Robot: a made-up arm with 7 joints. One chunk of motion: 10 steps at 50 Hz.
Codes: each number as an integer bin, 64 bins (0 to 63) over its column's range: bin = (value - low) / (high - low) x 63, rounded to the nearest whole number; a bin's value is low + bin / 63 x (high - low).
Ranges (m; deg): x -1..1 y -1..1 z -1..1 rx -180..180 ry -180..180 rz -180..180
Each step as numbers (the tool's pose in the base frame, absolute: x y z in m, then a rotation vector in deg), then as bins.
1 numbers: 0.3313 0.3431 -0.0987 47.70 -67.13 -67.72
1 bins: 42 42 28 40 20 20
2 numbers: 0.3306 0.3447 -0.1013 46.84 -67.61 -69.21
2 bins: 42 42 28 40 20 19
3 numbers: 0.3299 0.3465 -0.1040 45.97 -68.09 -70.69
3 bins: 42 42 28 40 20 19
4 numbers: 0.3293 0.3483 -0.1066 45.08 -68.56 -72.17
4 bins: 42 42 28 39 20 19
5 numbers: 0.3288 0.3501 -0.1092 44.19 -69.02 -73.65
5 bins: 42 43 28 39 19 19
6 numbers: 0.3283 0.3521 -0.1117 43.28 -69.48 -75.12
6 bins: 42 43 28 39 19 18
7 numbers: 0.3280 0.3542 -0.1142 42.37 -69.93 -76.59
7 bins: 42 43 28 39 19 18
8 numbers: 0.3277 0.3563 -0.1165 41.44 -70.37 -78.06
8 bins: 42 43 28 39 19 18
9 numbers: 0.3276 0.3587 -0.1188 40.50 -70.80 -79.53
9 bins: 42 43 28 39 19 18
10 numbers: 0.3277 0.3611 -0.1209 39.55 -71.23 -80.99
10 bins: 42 43 28 38 19 17
